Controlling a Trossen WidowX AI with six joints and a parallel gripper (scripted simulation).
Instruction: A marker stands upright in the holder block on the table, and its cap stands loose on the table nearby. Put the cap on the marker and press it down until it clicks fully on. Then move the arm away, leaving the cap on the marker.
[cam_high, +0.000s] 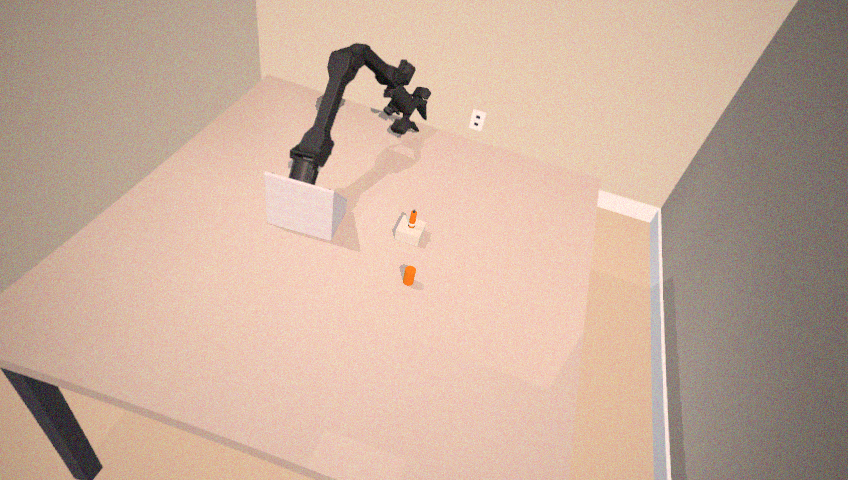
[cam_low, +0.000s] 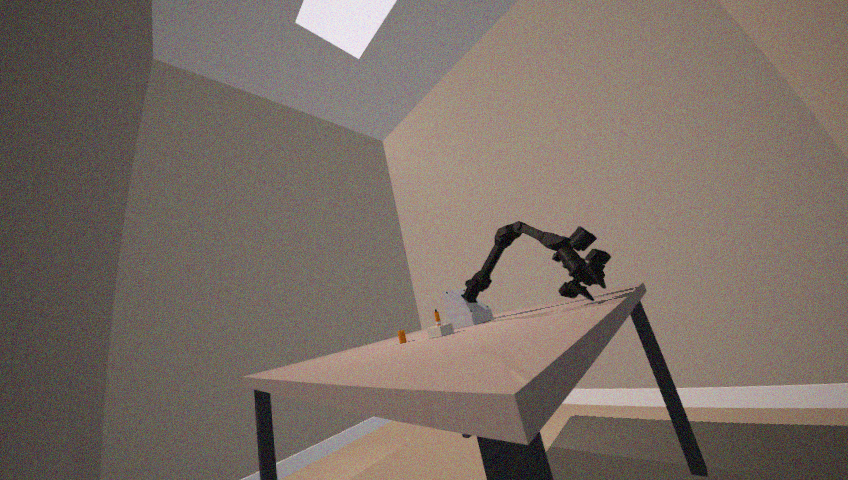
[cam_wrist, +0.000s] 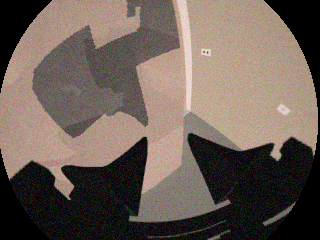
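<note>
The orange cap is 250 mm ahead of my gripper tip and 680 mm to the right of it. From my gripper tip the other things lie so: holder block: 180 mm ahead, 520 mm to the right, 10 mm below.
</note>
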